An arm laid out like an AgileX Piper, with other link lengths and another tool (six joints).
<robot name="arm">
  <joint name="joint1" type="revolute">
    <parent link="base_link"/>
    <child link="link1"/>
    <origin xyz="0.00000 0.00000 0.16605" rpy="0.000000 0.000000 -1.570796"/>
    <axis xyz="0 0 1"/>
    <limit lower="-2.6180" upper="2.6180"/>
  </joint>
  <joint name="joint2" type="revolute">
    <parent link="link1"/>
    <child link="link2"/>
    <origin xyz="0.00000 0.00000 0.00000" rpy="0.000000 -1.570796 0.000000"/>
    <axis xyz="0 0 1"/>
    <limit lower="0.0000" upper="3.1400"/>
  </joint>
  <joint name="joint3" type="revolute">
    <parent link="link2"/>
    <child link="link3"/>
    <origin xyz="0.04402 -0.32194 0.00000" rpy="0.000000 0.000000 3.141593"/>
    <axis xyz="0 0 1"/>
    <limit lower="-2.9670" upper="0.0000"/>
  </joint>
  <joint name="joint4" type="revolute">
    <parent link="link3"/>
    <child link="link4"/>
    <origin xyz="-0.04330 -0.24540 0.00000" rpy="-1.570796 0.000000 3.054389"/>
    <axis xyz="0 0 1"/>
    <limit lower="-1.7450" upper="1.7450"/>
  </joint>
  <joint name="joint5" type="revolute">
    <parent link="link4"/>
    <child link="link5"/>
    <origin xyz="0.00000 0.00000 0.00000" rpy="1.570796 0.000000 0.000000"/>
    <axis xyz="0 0 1"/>
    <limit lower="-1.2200" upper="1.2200"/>
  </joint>
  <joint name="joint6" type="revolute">
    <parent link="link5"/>
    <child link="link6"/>
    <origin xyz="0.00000 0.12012 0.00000" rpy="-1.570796 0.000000 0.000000"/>
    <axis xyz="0 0 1"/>
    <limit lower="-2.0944" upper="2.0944"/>
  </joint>
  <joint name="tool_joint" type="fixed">
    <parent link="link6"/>
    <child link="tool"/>
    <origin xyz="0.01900 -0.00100 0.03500" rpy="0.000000 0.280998 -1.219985"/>
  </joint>
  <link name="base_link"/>
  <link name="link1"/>
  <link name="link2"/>
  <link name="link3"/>
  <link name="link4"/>
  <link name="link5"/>
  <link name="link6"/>
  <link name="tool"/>
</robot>
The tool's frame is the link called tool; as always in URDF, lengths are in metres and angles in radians.
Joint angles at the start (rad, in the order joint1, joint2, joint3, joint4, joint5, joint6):
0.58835 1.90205 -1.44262 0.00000 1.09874 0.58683
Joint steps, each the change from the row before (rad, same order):
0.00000 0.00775 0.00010 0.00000 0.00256 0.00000
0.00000 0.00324 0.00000 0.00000 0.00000 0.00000
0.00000 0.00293 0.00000 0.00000 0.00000 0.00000
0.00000 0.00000 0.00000 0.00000 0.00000 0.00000
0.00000 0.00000 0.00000 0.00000 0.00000 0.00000
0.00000 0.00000 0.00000 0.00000 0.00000 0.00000
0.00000 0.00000 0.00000 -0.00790 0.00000 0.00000
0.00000 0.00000 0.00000 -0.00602 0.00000 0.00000
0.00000 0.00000 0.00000 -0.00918 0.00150 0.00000
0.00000 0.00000 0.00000 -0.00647 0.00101 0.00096
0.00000 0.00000 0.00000 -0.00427 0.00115 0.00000
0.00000 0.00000 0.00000 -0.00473 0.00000 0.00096
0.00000 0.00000 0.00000 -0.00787 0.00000 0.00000
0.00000 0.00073 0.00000 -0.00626 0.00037 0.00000
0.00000 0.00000 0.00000 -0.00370 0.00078 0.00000
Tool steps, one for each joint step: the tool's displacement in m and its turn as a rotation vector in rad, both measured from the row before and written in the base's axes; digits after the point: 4 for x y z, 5 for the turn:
0.0001 0.0001 -0.0033 -0.00578 0.00866 0.00000
0.0002 0.0001 -0.0014 -0.00180 0.00270 0.00000
0.0002 0.0001 -0.0012 -0.00163 0.00244 0.00000
0.0000 0.0000 0.0000 0.00000 0.00000 0.00000
0.0000 0.0000 0.0000 0.00000 0.00000 0.00000
0.0000 0.0000 0.0000 0.00000 0.00000 0.00000
0.0006 -0.0008 0.0001 -0.00609 -0.00406 0.00298
0.0005 -0.0006 0.0001 -0.00464 -0.00309 0.00227
0.0005 -0.0011 0.0001 -0.00791 -0.00348 0.00343
0.0004 -0.0008 0.0000 -0.00548 -0.00247 0.00146
0.0002 -0.0006 0.0000 -0.00394 -0.00125 0.00157
0.0004 -0.0005 0.0001 -0.00356 -0.00242 0.00083
0.0006 -0.0008 0.0001 -0.00606 -0.00405 0.00296
0.0005 -0.0007 -0.0002 -0.00544 -0.00231 0.00234
0.0002 -0.0005 0.0000 -0.00330 -0.00126 0.00136

